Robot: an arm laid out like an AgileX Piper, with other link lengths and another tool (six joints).
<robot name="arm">
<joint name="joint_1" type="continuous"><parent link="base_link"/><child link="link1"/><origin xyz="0 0 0.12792"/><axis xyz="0 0 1"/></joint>
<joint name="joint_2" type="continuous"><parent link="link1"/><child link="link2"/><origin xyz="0 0 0"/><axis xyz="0 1 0"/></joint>
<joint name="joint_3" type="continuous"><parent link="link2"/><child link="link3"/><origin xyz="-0.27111 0 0.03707"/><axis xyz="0 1 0"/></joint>
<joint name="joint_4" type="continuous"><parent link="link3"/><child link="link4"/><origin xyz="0.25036 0 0.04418"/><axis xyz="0.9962 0 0.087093"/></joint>
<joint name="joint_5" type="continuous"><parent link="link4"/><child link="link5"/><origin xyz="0 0 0"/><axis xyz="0 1 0"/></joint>
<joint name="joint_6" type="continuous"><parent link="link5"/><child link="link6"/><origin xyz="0.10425 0 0.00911"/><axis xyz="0.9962 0 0.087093"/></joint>
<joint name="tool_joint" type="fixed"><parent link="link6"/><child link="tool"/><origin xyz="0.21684 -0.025 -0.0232" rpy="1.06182 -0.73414 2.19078"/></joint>
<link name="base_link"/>
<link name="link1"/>
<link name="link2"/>
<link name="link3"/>
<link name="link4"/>
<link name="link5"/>
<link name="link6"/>
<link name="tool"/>
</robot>
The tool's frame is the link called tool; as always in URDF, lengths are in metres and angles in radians. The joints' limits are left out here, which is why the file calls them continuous.
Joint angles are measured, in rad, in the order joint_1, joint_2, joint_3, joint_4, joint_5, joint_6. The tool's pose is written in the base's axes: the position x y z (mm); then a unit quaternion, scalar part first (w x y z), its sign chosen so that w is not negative. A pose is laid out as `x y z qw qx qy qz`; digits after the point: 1 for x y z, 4 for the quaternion.
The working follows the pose.
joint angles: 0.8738, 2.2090, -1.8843, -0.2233, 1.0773, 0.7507
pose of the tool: 350.8 330.2 -29.7 0.0456 -0.8394 -0.4338 -0.3244
Where each joint sits with the arm in this pose, in the base's axes (m; each line is computed from the numbers above, not from the rounded line before):
joint_1: 0.0000 0.0000 0.1279
joint_2: 0.0000 0.0000 0.1279
joint_3: 0.1228 0.1467 0.3236
joint_4: 0.2842 0.3394 0.2856
joint_5: 0.2842 0.3394 0.2856
joint_6: 0.3172 0.3470 0.1866
the tool: 0.3508 0.3302 -0.0297

